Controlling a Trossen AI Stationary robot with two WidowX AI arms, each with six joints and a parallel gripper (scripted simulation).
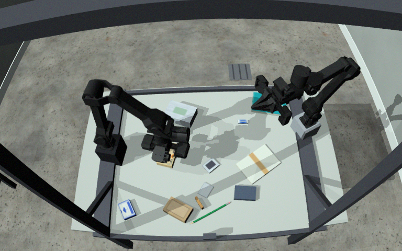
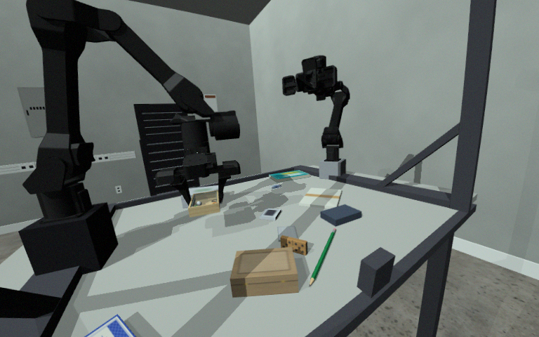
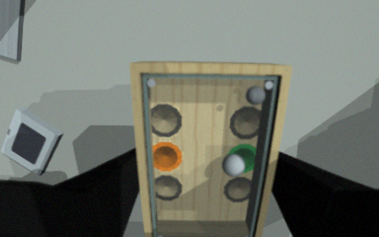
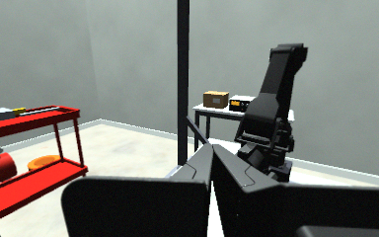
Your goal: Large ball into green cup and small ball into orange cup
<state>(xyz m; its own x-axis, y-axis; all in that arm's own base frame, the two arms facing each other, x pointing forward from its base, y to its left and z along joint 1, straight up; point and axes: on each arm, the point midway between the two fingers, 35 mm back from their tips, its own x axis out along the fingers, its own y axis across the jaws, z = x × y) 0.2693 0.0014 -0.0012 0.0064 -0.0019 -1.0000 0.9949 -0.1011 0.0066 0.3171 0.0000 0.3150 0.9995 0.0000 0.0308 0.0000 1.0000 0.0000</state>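
My left gripper is now 3 cm above the covered wooden puzzle. The rest, counted from my left hand: dark blue block (19 cm behind, 30 cm to the right, 10 cm below); grey square tile (4 cm behind, 17 cm to the right, 11 cm below); white box (24 cm ahead, 7 cm to the right, 9 cm below).
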